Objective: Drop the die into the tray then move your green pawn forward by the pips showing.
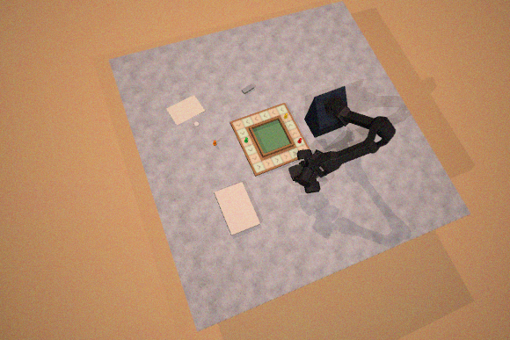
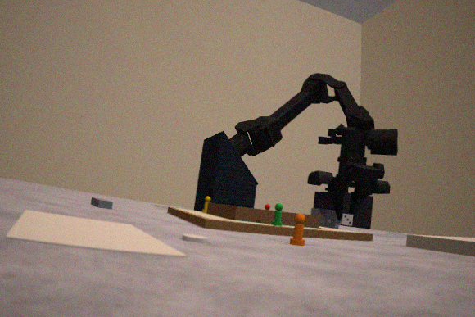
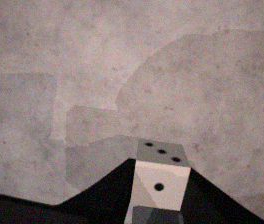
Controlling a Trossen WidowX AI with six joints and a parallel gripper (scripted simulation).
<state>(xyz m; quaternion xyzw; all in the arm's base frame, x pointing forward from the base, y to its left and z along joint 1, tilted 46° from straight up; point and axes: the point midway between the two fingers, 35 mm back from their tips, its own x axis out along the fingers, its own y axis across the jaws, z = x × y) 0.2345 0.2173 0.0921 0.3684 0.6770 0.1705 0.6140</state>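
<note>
My gripper tip is 150 mm short of the green pawn and 270 mm to the left of it. Round my gripper tip: red pawn 70 mm behind, 170 mm to the right; white die right at my gripper tip; green tray 40 mm ahead, 240 mm to the right, 20 mm below.
</note>
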